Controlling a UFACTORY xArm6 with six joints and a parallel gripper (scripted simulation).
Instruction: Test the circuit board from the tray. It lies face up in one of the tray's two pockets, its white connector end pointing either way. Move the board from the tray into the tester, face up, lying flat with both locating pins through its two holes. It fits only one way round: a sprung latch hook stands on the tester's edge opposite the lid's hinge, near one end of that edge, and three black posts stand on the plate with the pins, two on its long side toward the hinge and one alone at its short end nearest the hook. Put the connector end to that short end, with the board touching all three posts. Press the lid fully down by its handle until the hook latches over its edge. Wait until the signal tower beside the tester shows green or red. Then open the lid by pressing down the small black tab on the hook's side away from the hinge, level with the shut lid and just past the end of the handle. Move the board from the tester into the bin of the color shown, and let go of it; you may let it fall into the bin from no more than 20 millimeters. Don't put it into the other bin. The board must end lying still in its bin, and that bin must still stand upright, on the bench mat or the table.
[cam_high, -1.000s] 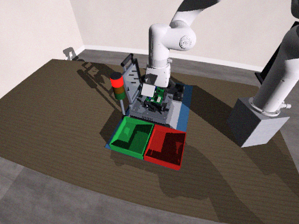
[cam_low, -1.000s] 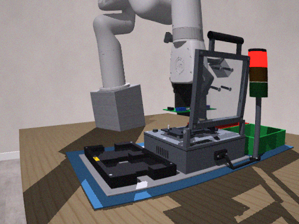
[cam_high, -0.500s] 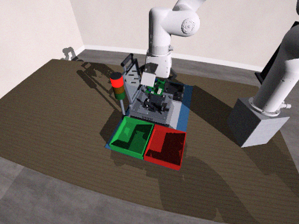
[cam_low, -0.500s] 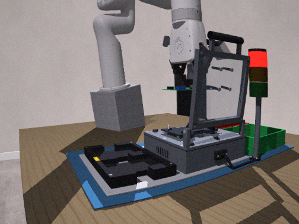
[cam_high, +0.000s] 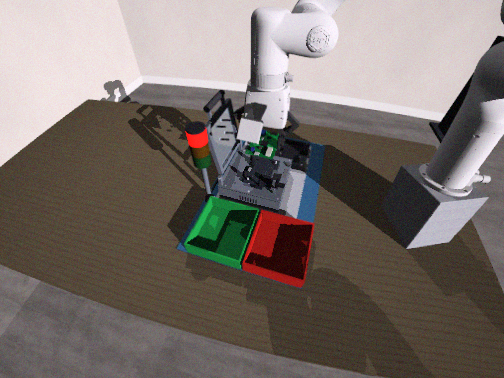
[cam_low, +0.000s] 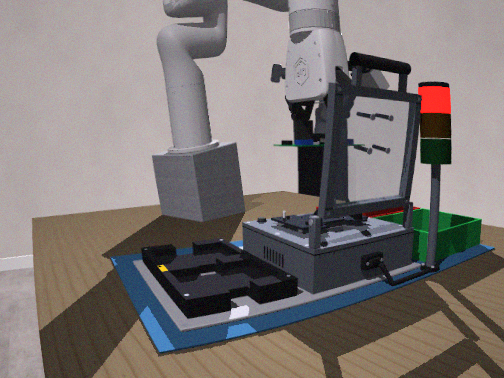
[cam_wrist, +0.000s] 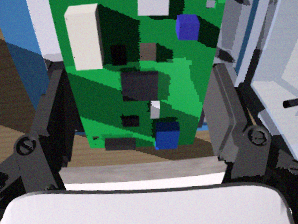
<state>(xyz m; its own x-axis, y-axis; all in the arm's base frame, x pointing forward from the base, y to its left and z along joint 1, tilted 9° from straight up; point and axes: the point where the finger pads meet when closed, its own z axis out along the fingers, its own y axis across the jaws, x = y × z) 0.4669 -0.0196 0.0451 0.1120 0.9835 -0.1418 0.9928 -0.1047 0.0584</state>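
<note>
Right now my hand is 210 mm to the right of the red bin, 170 mm above it and 80 mm past it. Round my hand: clear lid 120 mm ahead, 10 mm to the right; then plate 110 mm below, 10 mm to the left, 10 mm ahead; then green circuit board 10 mm below.
</note>
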